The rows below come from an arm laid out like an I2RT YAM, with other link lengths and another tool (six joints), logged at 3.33 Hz.
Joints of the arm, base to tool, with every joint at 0 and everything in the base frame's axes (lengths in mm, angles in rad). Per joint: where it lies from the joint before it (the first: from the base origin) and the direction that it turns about. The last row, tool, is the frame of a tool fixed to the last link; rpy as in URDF.
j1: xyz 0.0 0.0 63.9 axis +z
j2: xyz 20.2 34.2 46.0 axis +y
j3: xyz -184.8 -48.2 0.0 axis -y
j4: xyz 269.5 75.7 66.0 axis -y
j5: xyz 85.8 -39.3 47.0 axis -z
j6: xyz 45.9 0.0 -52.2 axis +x
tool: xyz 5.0 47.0 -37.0 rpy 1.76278 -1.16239 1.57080
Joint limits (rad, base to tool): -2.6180..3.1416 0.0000..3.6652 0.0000..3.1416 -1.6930..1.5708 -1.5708..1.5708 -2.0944..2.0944
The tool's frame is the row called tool.
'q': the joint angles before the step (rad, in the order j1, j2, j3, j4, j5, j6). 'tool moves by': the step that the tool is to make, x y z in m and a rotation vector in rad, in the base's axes. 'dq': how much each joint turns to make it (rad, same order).
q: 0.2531 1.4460 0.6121 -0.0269 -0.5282 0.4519
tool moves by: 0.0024 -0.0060 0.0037 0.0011 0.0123 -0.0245
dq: -0.0233 -0.0191 -0.0002 -0.0285 -0.0023 0.0041
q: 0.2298 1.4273 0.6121 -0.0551 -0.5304 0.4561
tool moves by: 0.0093 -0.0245 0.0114 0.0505 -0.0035 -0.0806
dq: -0.0967 -0.0585 -0.0236 -0.0100 -0.0476 0.0234
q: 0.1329 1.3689 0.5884 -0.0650 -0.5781 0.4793
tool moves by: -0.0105 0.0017 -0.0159 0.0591 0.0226 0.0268
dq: 0.0088 0.0374 -0.0589 0.1012 -0.0580 0.0336
